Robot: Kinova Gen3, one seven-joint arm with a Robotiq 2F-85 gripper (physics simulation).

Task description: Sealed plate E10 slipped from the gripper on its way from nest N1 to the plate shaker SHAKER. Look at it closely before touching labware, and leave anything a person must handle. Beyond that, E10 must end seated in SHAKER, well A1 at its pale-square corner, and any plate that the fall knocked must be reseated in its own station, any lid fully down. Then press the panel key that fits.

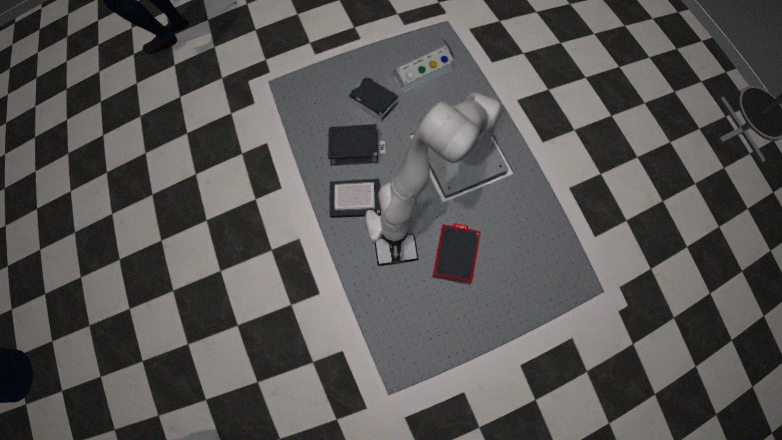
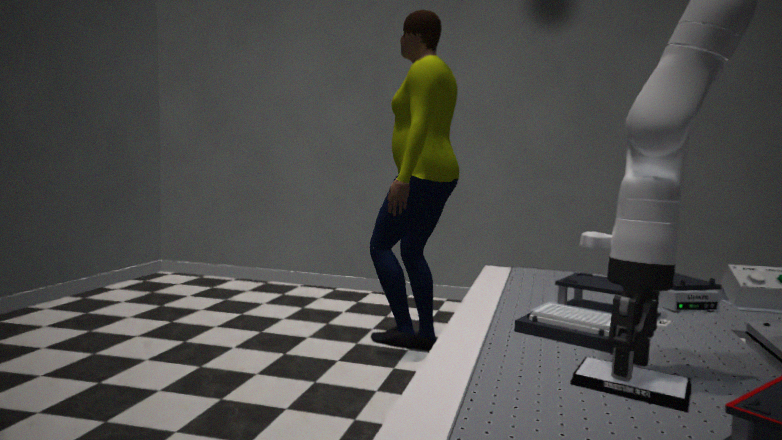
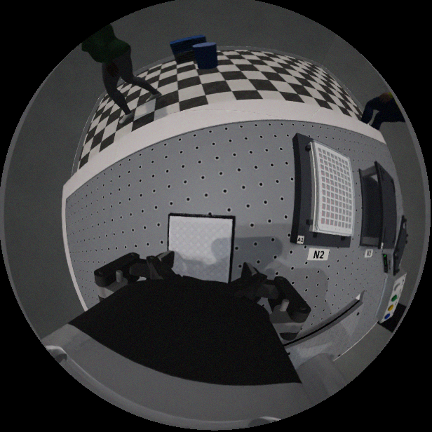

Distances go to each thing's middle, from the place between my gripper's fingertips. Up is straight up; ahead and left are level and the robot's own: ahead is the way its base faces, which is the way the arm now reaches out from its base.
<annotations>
The plate E10 [image 1: 408,253] is 10 mm to the left of my hand and 10 mm below it. The rest, counted from my hand: red-edged dark station [image 1: 457,250]: 150 mm behind, 120 mm to the left, 20 mm above; then nest N1 [image 1: 350,141]: 370 mm to the right, 50 mm behind, 40 mm above; then nest N2 [image 2: 523,325]: 200 mm to the right, 30 mm ahead.
</annotations>
